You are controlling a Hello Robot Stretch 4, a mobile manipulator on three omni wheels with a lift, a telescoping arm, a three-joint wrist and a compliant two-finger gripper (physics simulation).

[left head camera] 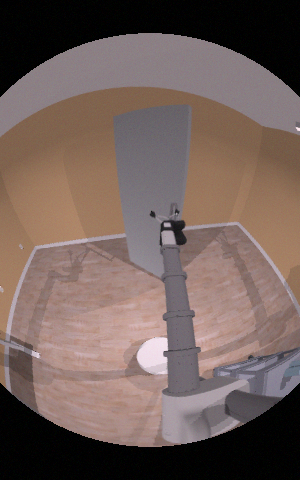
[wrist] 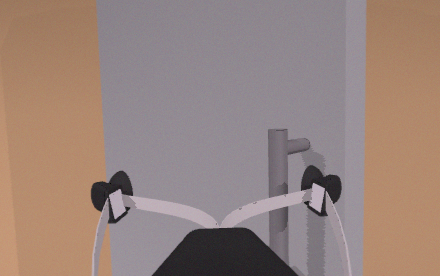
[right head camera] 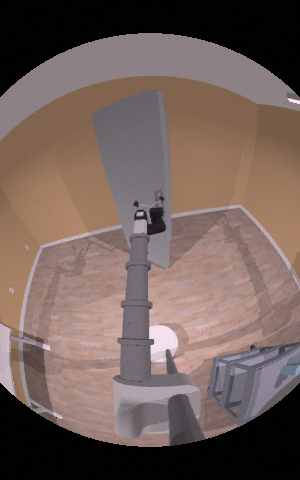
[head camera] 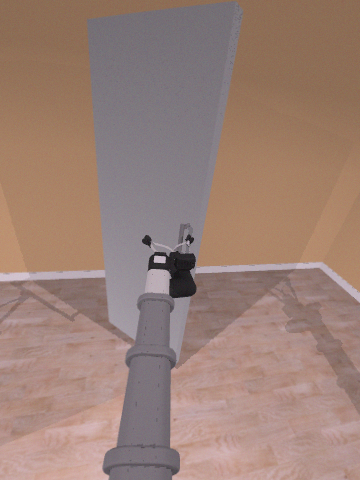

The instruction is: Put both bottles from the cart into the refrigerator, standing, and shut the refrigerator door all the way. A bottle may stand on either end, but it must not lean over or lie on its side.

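Pixels of known places: gripper, fingertip midpoint: (left head camera: 163,211) (wrist: 217,184) (right head camera: 147,199) (head camera: 167,237); robot's base at its link origin: (left head camera: 157,354) (right head camera: 157,342).
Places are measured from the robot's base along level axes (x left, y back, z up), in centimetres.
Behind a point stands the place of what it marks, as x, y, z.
Observation:
A tall grey door panel (head camera: 155,125) @[6.3, -107.4, 146.9] (left head camera: 152,165) @[5.1, -106.6, 135.9] (right head camera: 132,150) @[4.9, -106.5, 139.8] (wrist: 200,100) @[3.5, -105.5, 116.7] stands ahead, its narrow edge on the right. A vertical grey bar handle (head camera: 182,232) @[-8.3, -90.1, 109.2] (left head camera: 173,206) @[-10.6, -95.7, 107.3] (right head camera: 158,193) @[-10.2, -96.1, 107.2] (wrist: 278,165) @[-8.1, -90.1, 109.0] is fixed near that edge. My gripper (head camera: 168,240) @[-2.3, -88.2, 107.5] (left head camera: 165,213) @[-2.3, -88.2, 107.5] (right head camera: 148,201) @[-2.3, -88.2, 107.5] (wrist: 217,184) @[-2.3, -88.2, 107.5] is open and empty, in front of the panel. In the wrist view the right finger crosses in front of the handle, with the fingertip to its right. A refrigerator interior and bottles cannot be made out.
A blue-grey framed unit (left head camera: 258,382) @[-54.3, 32.1, 79.0] (right head camera: 246,400), possibly the cart, stands at lower right with a teal patch (left head camera: 292,369) (right head camera: 290,367) on it. A white disc (left head camera: 152,356) @[5.7, 0.4, 18.7] (right head camera: 162,337) @[-5.7, -6.3, 18.7] is low beside the arm. White bars show at lower left. Walls stand behind the panel.

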